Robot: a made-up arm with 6 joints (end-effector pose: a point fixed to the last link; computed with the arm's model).
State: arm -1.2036 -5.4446 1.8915 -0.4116 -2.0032 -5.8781
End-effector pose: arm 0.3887 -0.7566 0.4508 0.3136 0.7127 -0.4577
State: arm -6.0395 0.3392 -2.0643 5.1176 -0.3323 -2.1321
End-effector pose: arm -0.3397 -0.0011 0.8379 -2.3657 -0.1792 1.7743
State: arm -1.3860 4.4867 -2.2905 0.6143 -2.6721 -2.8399
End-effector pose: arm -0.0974 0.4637 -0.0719 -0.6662 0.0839 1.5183
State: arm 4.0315 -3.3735 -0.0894 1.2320 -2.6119 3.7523
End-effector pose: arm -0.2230 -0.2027 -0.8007 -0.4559 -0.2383 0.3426
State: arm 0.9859 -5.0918 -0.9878 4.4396 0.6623 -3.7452
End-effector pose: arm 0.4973 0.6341 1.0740 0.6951 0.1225 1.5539
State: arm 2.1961 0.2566 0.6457 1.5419 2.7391 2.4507
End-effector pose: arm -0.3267 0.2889 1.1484 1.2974 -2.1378 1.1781
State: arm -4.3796 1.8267 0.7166 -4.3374 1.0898 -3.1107
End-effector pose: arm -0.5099 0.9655 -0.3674 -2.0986 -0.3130 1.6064
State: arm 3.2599 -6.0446 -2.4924 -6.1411 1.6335 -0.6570
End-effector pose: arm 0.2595 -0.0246 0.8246 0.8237 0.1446 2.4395
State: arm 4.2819 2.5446 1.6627 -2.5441 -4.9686 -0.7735
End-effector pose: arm -0.0818 -0.0422 -0.7589 2.0274 -1.8096 -0.7033
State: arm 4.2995 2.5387 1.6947 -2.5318 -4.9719 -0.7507
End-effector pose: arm -0.0799 -0.0373 -0.7460 2.0324 -1.8198 -0.7234
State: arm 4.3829 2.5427 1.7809 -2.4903 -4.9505 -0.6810
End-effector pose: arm -0.0724 -0.0140 -0.7089 2.0599 -1.7838 -0.7824
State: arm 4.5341 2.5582 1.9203 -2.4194 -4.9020 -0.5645
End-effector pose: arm -0.0712 0.0214 -0.6432 2.1010 -1.6697 -0.8807
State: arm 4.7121 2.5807 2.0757 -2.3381 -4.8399 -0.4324
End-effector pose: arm -0.0844 0.0467 -0.5641 2.1321 -1.4847 -0.9759
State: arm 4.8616 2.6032 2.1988 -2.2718 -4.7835 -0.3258
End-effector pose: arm -0.1012 0.0524 -0.4991 2.1459 -1.2968 -1.0255
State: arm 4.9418 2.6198 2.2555 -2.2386 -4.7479 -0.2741
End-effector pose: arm -0.1104 0.0512 -0.4686 2.1523 -1.1832 -1.0317
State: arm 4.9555 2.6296 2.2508 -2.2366 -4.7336 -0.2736
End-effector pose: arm -0.1124 0.0538 -0.4701 2.1591 -1.1551 -1.0171
